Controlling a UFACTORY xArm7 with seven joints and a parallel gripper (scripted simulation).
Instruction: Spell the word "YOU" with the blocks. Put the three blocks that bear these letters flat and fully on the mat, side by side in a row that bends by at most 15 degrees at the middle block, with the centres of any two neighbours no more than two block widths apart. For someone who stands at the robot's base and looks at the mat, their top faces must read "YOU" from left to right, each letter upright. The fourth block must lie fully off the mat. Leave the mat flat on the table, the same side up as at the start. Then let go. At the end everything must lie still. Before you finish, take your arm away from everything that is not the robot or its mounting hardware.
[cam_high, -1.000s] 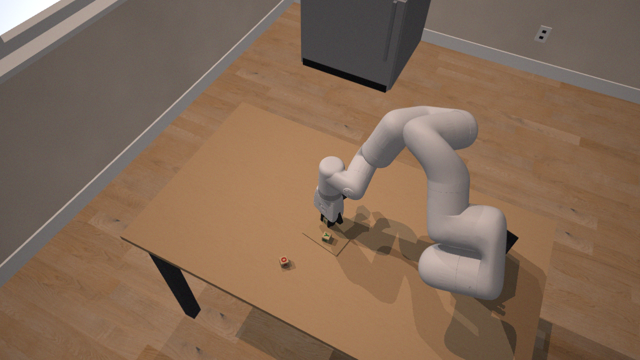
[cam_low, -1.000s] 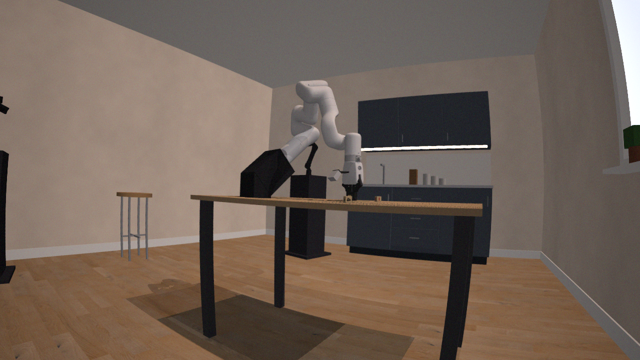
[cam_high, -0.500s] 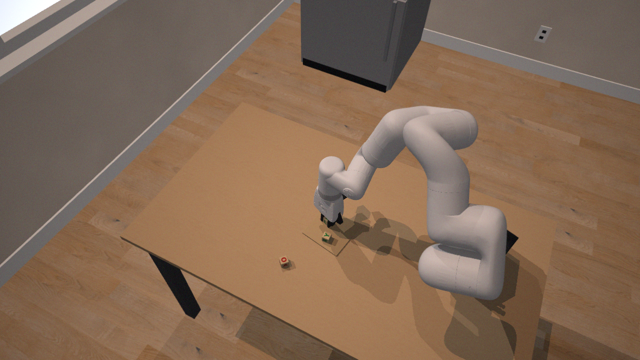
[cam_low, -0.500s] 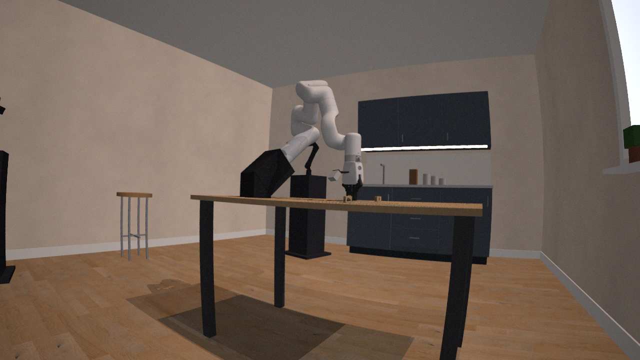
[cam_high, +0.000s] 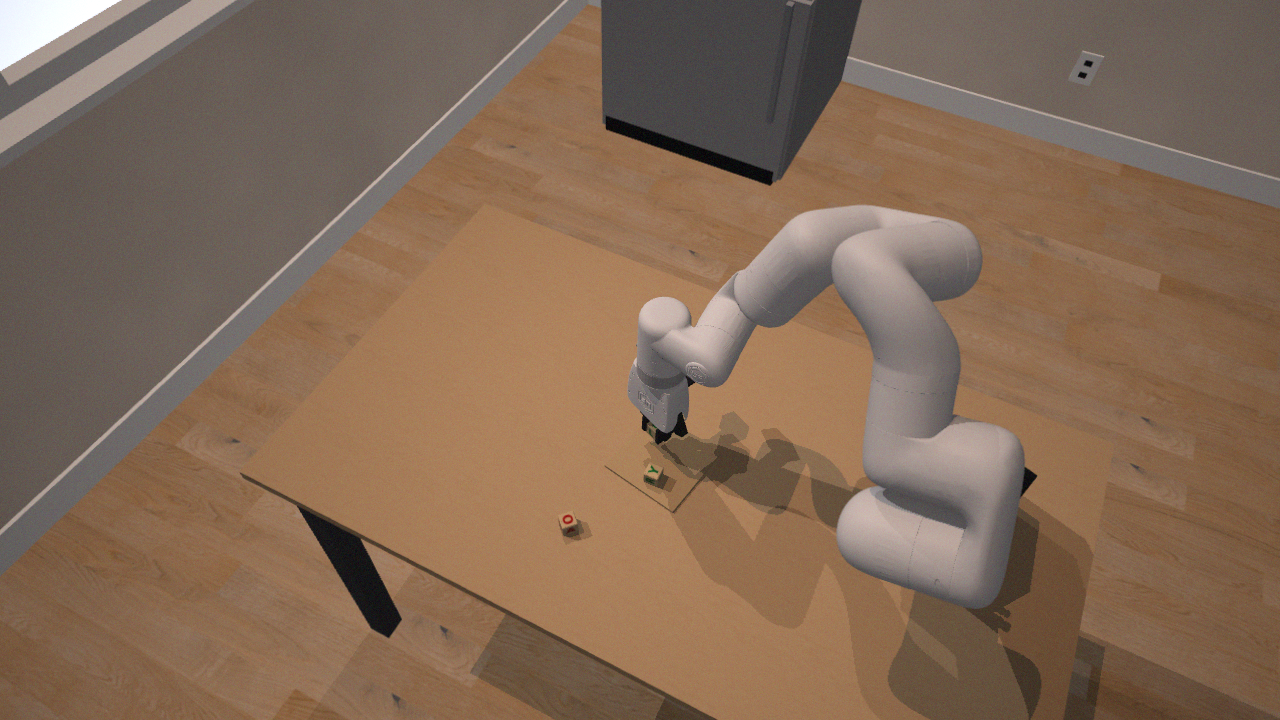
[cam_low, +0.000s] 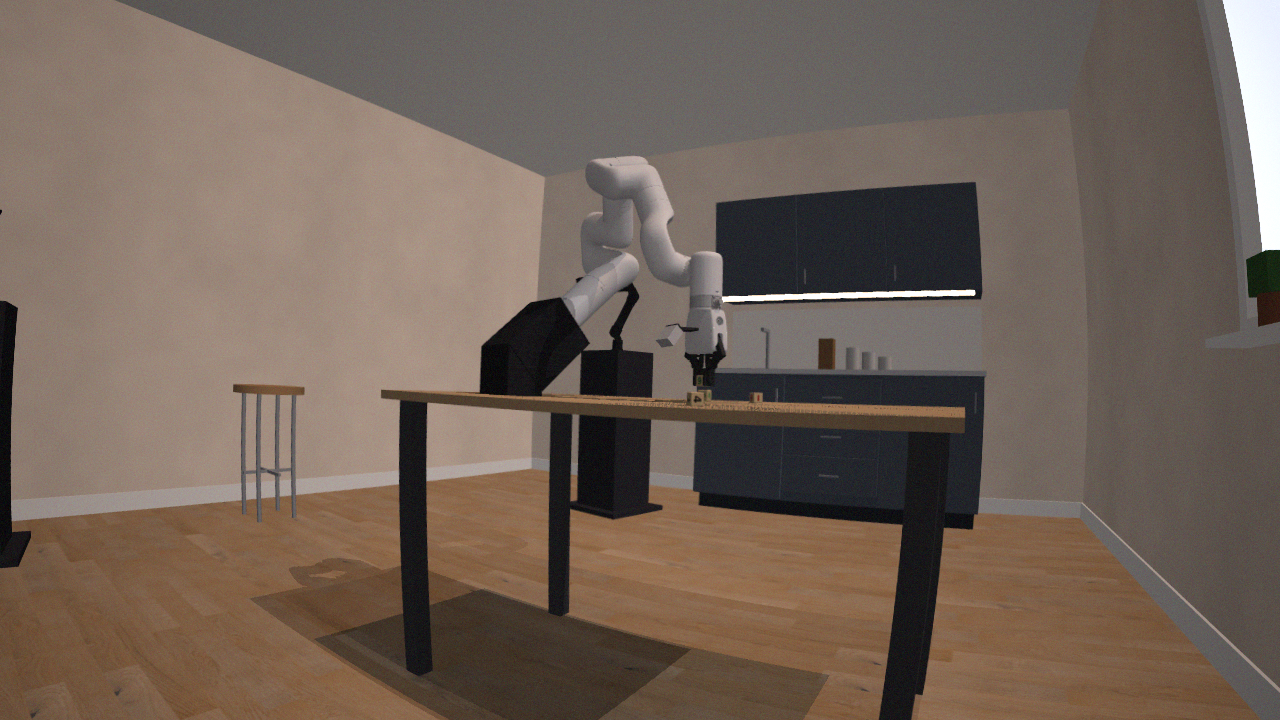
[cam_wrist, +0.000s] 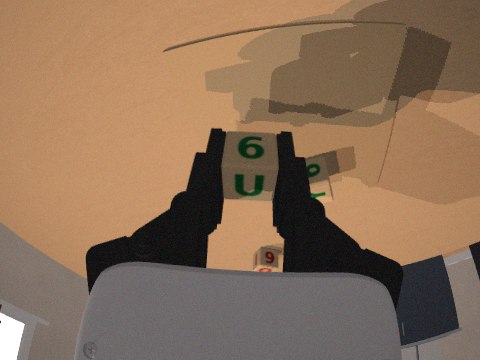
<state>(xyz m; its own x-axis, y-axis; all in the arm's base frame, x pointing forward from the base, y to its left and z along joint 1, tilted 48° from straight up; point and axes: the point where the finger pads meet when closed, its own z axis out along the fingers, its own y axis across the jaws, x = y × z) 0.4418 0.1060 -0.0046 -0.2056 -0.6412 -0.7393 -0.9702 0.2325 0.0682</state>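
Now: the mat 3 cm behind my hand, 2 cm to the left of it and 6 cm below it. The rest, counted from my hand: Y block: 4 cm behind, 6 cm to the left, 4 cm below; O block: 2 cm ahead, 21 cm to the left, 5 cm below; U block: 1 cm below.
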